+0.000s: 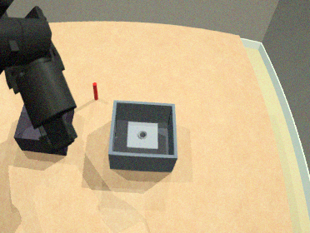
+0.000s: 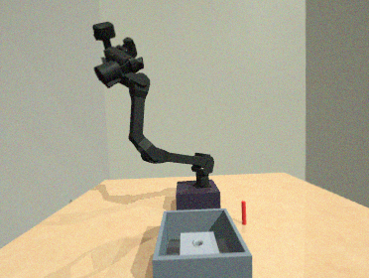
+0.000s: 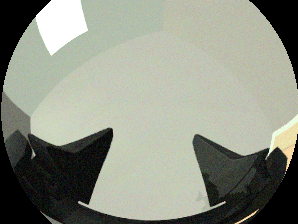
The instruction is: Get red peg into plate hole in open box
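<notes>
Right now my gripper tip is 100 mm short of the red peg, 510 mm to the right of it and 630 mm above it. Round my gripper tip: pale plate: 270 mm ahead, 320 mm to the left, 620 mm below; grey-blue box: 270 mm ahead, 320 mm to the left, 640 mm below.
</notes>
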